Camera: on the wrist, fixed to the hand. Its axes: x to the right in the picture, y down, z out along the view.
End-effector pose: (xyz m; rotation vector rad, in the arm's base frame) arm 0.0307 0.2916 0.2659 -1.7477 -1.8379 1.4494
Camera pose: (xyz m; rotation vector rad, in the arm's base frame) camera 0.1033 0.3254 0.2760 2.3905 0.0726 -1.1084
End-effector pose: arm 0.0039 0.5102 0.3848 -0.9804 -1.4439 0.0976
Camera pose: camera 0.0833 0.4963 0.3819 -1.8694 -0.3204 1.1511
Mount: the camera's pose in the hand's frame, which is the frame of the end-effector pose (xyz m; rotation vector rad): 0.0048 0.0320 -0.0739 -0.0086 0.0700 1.5551
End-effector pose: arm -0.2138 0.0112 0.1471 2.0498 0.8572 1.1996
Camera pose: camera -0.2710 0.0086 0.2039 -2.2419 0.8953 -1.6496
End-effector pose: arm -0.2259 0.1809 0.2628 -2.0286 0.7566 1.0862
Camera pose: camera -0.2143 0.1026 0.2784 1.1158 -2.3287 -1.5842
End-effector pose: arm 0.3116 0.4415 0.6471 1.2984 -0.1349 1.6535
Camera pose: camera 0.2385 0.4731 0.6344 -0.9307 1.1741 -2.4786
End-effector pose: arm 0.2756 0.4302 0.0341 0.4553 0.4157 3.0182
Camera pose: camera 0.2484 0.3810 -0.0238 -0.3805 0.0235 -1.6324
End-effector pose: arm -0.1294 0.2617 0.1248 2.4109 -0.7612 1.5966
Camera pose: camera -0.2040 0.2616 0.1555 -0.9975 1.9675 -1.2069
